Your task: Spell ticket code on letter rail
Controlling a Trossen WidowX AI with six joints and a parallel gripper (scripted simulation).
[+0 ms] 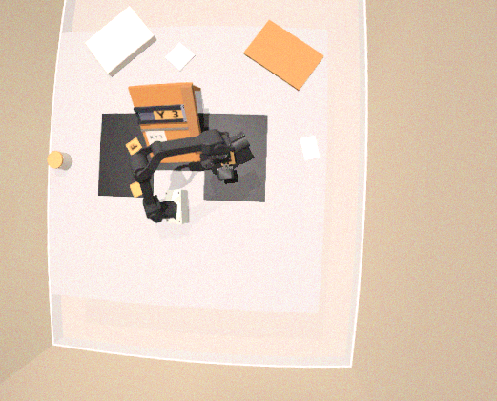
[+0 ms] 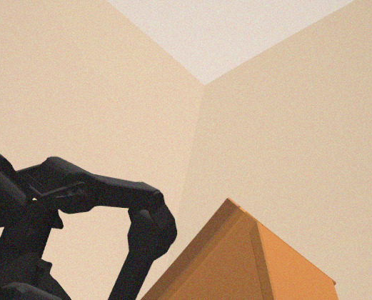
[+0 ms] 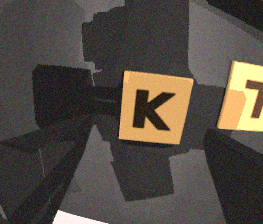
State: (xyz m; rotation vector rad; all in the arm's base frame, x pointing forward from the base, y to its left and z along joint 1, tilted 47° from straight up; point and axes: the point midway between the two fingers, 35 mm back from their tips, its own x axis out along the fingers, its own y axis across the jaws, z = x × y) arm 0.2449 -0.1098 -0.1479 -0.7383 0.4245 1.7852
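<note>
The k tile is 50 mm below my gripper tip and 10 mm ahead of it. The rest, counted from my gripper tip: black mat 210 mm to the left, 50 mm below, 40 mm behind; letter tile 380 mm to the left, 190 mm behind, 50 mm below; white ticket 290 mm to the left, 50 mm above, 40 mm ahead.
</note>
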